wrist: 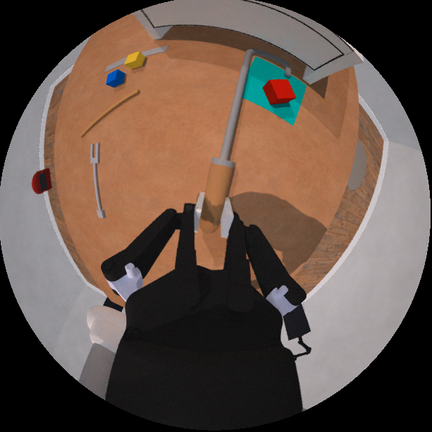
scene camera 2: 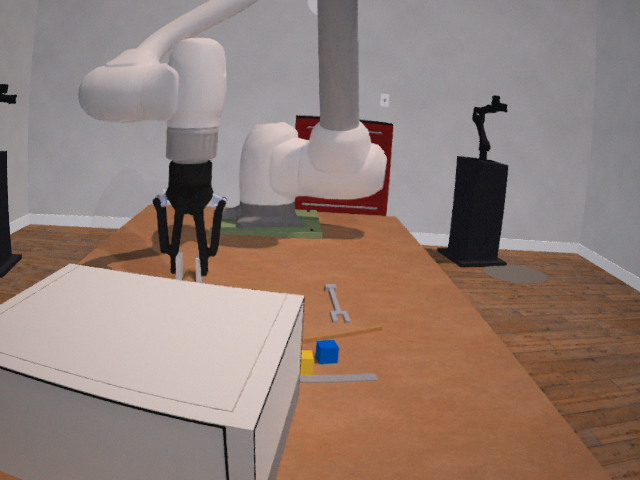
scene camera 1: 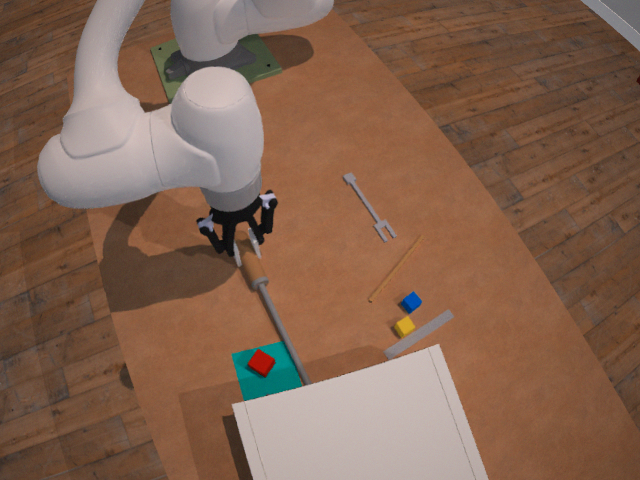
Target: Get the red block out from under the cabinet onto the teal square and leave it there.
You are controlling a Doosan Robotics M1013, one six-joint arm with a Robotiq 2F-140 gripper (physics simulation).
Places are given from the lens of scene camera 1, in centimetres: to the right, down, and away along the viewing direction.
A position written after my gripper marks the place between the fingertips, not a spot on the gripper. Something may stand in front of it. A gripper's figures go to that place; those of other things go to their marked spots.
my gripper (scene camera 1: 246, 255): -14, 3, 87
flat grey bar (scene camera 1: 434, 324): 21, 15, 82
teal square (scene camera 1: 283, 376): -6, 23, 77
